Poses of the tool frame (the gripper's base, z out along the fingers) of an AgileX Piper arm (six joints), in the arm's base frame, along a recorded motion.
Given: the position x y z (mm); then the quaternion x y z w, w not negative.
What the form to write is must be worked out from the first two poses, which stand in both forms.
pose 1, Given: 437.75, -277.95, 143.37, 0.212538, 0.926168, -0.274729, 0.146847
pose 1, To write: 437.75, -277.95, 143.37, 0.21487, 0.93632, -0.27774, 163.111
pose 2, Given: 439.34, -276.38, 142.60, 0.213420, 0.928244, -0.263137, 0.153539
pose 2, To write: 439.34, -276.38, 142.60, 0.21598, 0.93938, -0.26629, 162.336
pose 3, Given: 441.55, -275.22, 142.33, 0.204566, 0.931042, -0.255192, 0.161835
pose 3, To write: 441.55, -275.22, 142.33, 0.20730, 0.94348, -0.25860, 161.373
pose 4, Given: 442.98, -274.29, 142.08, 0.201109, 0.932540, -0.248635, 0.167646
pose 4, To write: 442.98, -274.29, 142.08, 0.20400, 0.94593, -0.25220, 160.698
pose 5, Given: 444.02, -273.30, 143.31, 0.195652, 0.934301, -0.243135, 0.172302
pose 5, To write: 444.02, -273.30, 143.31, 0.19862, 0.94849, -0.24683, 160.157
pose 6, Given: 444.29, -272.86, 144.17, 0.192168, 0.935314, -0.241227, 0.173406
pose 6, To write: 444.29, -272.86, 144.17, 0.19512, 0.94970, -0.24494, 160.028
